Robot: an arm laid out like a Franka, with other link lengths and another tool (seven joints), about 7 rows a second.
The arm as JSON. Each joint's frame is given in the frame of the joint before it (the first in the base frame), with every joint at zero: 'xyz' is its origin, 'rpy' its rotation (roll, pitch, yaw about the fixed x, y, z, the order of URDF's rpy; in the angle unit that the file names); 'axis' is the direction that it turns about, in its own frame. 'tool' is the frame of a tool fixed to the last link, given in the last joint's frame.
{
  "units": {
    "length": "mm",
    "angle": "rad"
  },
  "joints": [
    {
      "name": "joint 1",
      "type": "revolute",
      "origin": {
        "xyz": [
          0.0,
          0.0,
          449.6
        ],
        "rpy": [
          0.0,
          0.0,
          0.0
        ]
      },
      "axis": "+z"
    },
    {
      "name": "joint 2",
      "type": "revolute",
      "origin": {
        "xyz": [
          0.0,
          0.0,
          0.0
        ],
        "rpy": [
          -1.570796,
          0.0,
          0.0
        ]
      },
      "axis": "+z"
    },
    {
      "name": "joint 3",
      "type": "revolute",
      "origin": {
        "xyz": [
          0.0,
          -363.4,
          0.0
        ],
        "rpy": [
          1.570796,
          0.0,
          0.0
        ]
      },
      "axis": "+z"
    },
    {
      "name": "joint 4",
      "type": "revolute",
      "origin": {
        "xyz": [
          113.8,
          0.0,
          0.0
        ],
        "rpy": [
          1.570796,
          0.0,
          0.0
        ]
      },
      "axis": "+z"
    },
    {
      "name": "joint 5",
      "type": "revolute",
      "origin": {
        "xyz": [
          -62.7,
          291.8,
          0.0
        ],
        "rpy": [
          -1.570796,
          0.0,
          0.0
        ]
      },
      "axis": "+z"
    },
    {
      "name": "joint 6",
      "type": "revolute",
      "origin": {
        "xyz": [
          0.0,
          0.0,
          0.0
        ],
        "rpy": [
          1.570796,
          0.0,
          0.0
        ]
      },
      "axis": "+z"
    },
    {
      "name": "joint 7",
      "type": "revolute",
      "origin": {
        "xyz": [
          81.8,
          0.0,
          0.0
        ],
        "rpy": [
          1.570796,
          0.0,
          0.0
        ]
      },
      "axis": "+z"
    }
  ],
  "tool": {
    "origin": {
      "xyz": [
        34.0,
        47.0,
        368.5
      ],
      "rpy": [
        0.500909,
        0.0,
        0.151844
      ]
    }
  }
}
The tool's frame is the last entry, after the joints.
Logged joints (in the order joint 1, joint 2, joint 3, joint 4, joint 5, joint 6, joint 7), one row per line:
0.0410, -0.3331, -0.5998, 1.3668, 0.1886, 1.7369, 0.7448
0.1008, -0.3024, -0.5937, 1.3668, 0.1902, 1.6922, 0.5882
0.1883, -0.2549, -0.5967, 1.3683, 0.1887, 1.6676, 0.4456
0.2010, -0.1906, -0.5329, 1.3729, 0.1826, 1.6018, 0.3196
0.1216, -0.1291, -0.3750, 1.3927, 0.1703, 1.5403, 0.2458
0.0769, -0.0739, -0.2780, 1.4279, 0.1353, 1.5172, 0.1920
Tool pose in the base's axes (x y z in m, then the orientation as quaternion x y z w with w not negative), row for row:
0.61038, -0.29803, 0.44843, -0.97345, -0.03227, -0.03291, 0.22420
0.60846, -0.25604, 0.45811, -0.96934, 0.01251, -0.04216, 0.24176
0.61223, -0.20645, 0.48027, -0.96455, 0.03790, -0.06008, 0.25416
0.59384, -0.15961, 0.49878, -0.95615, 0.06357, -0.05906, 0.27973
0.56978, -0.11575, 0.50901, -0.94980, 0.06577, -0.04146, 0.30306
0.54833, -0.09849, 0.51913, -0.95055, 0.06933, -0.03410, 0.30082
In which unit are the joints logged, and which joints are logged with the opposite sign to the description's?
The joints are logged in radians. Opposite sign: joint 2, joint 4, joint 7.
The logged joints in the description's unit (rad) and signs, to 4 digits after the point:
0.0410, 0.3331, -0.5998, -1.3668, 0.1886, 1.7369, -0.7448
0.1008, 0.3024, -0.5937, -1.3668, 0.1902, 1.6922, -0.5882
0.1883, 0.2549, -0.5967, -1.3683, 0.1887, 1.6676, -0.4456
0.2010, 0.1906, -0.5329, -1.3729, 0.1826, 1.6018, -0.3196
0.1216, 0.1291, -0.3750, -1.3927, 0.1703, 1.5403, -0.2458
0.0769, 0.0739, -0.2780, -1.4279, 0.1353, 1.5172, -0.1920

